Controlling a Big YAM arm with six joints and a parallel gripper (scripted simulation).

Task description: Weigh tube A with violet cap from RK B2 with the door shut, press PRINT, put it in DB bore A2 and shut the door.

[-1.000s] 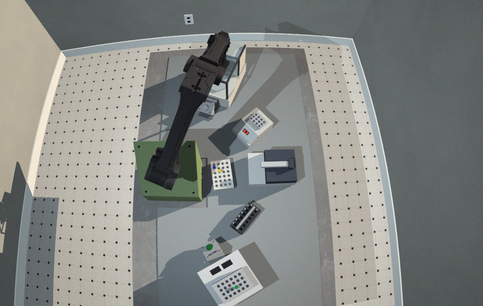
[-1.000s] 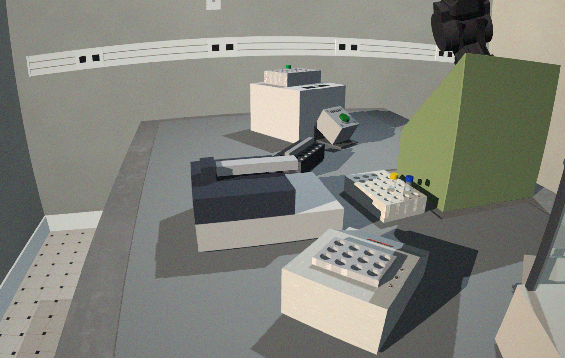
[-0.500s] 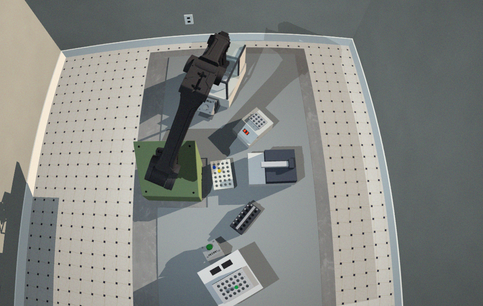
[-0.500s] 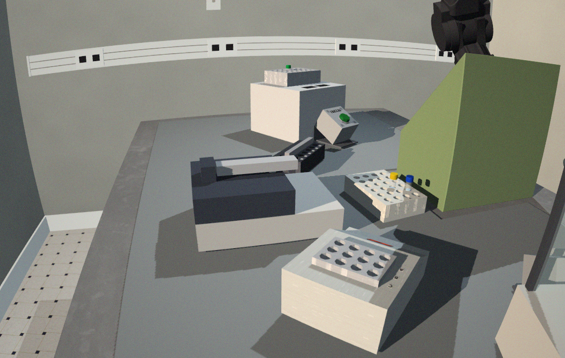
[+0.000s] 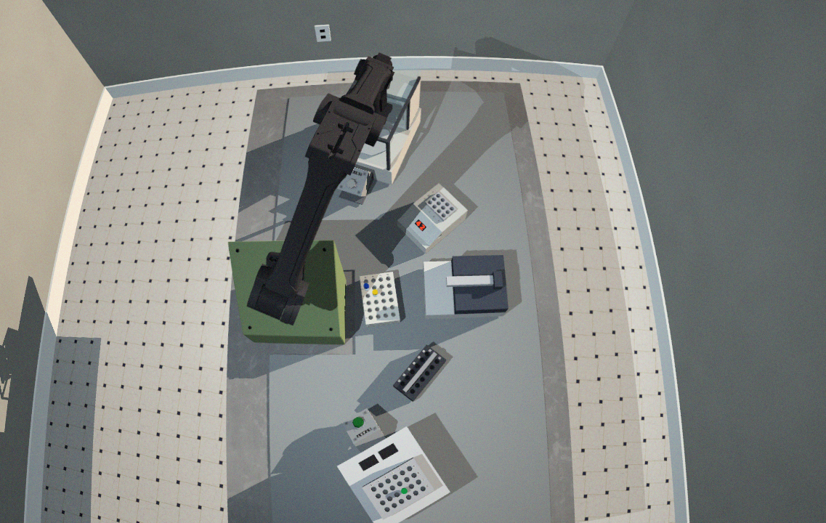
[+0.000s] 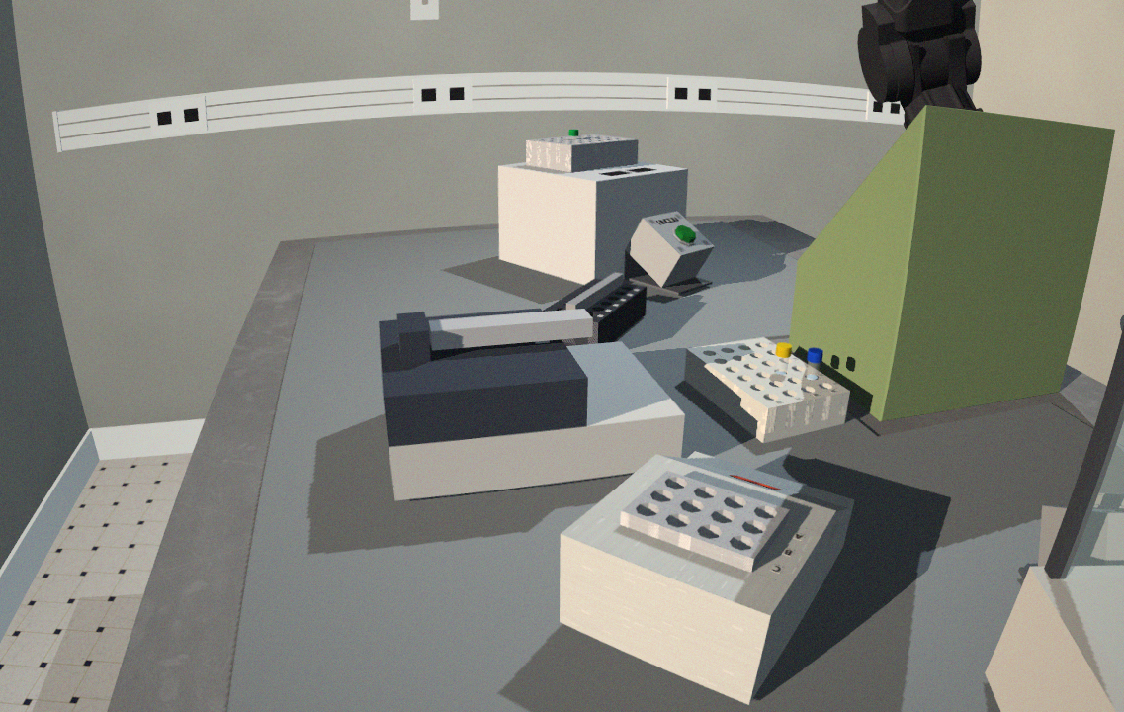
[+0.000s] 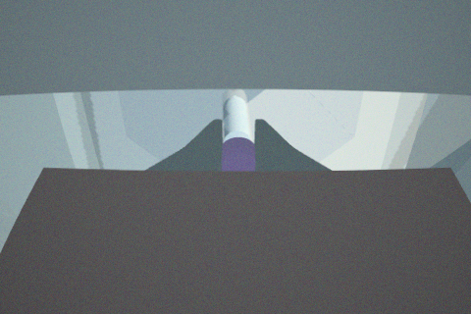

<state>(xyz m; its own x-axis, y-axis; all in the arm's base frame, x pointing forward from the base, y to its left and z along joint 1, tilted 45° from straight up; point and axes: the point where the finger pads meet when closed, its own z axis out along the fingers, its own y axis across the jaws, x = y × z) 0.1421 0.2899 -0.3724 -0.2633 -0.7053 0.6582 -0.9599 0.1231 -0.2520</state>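
Right now the octagonal balance pan is 50 mm below my hand. Also, from my hand: tube rack RK: 70 mm ahead, 440 mm to the right, 110 mm below; dry block DB: 180 mm ahead, 210 mm to the right, 90 mm below; spectrophotometer SP: 280 mm ahead, 400 mm to the right, 60 mm below.
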